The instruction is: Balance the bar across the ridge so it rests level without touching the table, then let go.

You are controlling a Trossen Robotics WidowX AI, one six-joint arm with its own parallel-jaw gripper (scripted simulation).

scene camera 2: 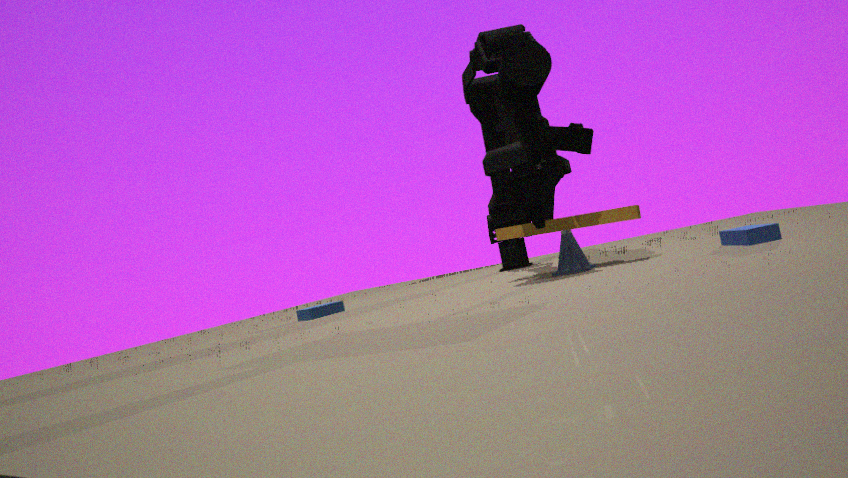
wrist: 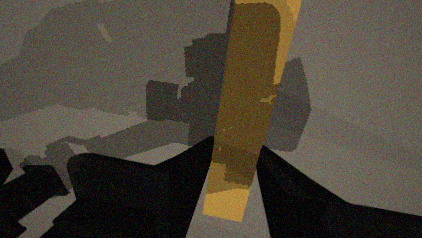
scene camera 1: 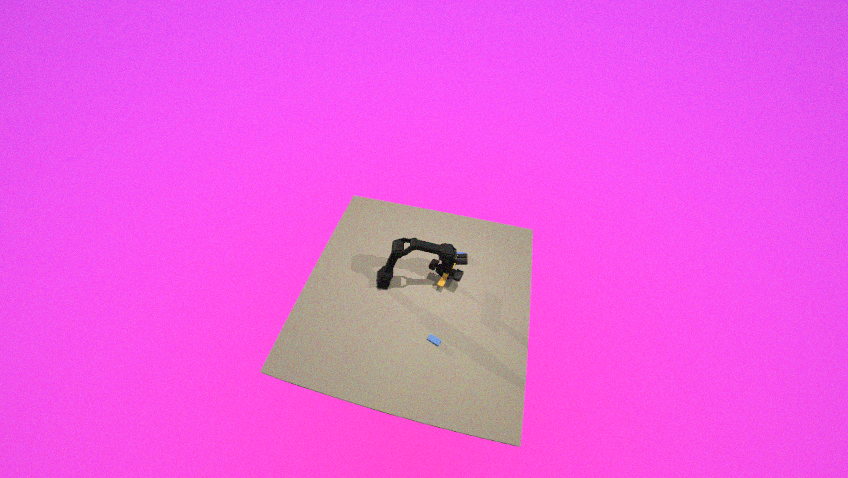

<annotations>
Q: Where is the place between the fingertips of my gripper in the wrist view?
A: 235, 145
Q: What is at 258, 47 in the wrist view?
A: A bar.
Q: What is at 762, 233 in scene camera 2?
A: A blue block.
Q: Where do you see a bar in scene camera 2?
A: At 628, 213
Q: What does my gripper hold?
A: A bar.
</annotations>
